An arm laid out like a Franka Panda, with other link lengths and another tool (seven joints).
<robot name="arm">
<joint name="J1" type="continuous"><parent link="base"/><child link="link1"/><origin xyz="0 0 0.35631" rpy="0 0 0"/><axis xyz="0 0 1"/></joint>
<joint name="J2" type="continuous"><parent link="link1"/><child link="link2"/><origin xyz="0 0 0" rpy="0 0 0"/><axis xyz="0 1 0"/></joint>
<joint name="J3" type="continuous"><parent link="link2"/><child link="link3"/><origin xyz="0 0 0.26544" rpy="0 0 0"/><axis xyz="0 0 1"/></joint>
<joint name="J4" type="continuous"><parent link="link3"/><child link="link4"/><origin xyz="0.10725 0 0" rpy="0 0 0"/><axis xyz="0 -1 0"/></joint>
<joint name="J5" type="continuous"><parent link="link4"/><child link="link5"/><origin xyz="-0.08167 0 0.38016" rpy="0 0 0"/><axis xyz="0 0 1"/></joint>
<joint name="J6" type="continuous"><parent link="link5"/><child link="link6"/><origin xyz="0 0 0" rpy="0 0 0"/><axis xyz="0 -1 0"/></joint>
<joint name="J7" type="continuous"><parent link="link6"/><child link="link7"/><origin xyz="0.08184 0 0" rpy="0 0 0"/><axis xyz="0 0 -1"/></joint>
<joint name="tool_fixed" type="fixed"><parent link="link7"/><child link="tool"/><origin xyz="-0.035 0.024 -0.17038" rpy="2.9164 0 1.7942"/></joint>
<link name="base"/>
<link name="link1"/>
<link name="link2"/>
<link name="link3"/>
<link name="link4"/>
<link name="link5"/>
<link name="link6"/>
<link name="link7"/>
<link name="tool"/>
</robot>
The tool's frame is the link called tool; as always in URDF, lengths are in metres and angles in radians. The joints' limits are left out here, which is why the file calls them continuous.
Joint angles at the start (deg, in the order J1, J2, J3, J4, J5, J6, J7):
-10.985 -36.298 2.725 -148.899 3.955 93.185 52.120
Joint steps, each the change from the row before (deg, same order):
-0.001 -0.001 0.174 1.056 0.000 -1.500 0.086
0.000 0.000 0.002 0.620 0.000 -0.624 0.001
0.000 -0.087 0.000 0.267 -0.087 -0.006 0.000
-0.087 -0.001 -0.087 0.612 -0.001 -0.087 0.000
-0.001 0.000 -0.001 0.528 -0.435 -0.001 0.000
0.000 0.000 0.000 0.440 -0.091 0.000 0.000
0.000 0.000 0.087 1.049 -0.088 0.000 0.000
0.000 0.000 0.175 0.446 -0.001 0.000 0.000
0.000 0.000 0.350 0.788 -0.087 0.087 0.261
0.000 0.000 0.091 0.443 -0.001 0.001 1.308
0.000 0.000 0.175 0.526 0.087 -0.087 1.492
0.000 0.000 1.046 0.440 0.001 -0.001 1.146
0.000 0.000 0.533 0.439 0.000 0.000 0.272
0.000 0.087 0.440 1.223 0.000 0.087 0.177
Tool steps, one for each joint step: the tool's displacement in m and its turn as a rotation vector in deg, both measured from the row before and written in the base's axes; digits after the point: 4 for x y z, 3 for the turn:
-0.0001 0.0012 0.0068 -0.024 0.459 0.141
0.0006 0.0001 0.0042 0.015 0.002 0.041
0.0010 -0.0003 0.0023 -0.136 -0.330 0.039
0.0023 -0.0012 0.0044 -0.028 -0.530 -0.136
0.0018 -0.0015 0.0034 -0.484 -0.454 0.160
0.0017 -0.0004 0.0031 -0.152 -0.421 0.043
0.0041 -0.0002 0.0074 -0.293 -1.013 0.129
0.0017 0.0008 0.0031 -0.170 -0.421 0.155
0.0034 0.0014 0.0054 -0.487 -0.795 0.081
0.0026 0.0003 0.0029 -0.459 -0.352 -1.171
0.0028 0.0010 0.0035 -0.459 -0.343 -1.303
0.0024 0.0058 0.0022 -0.951 -0.260 -0.248
0.0018 0.0030 0.0028 -0.430 -0.364 0.188
0.0048 0.0025 0.0083 -0.432 -1.159 0.252

